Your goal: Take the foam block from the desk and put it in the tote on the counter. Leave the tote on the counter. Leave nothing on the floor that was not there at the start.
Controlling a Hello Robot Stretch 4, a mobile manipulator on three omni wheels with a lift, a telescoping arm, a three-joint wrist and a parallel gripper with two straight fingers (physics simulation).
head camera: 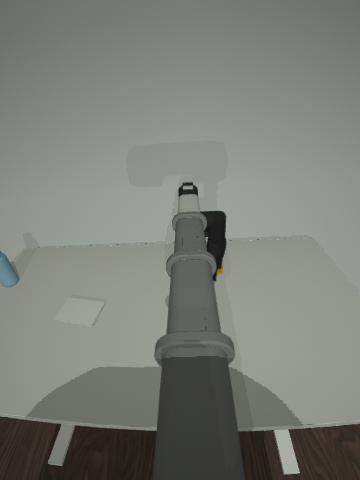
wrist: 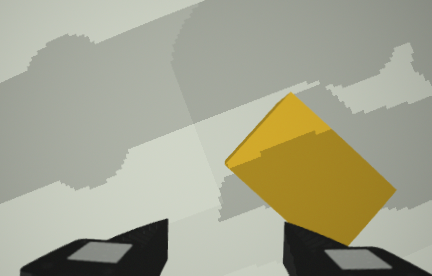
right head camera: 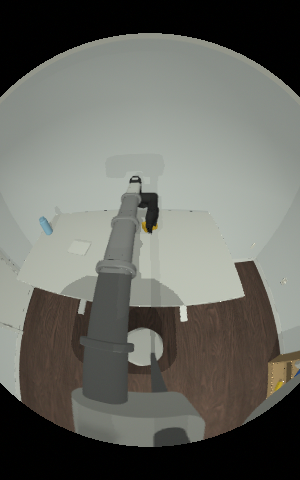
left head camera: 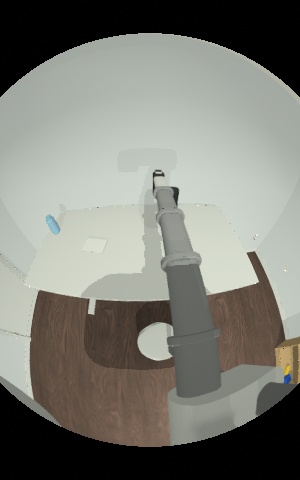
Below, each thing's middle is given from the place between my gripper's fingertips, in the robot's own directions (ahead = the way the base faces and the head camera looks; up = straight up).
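My hand is 20 mm above the yellow foam block (wrist: 293,160), and it is 20 mm to the right of the block and 60 mm short of it.
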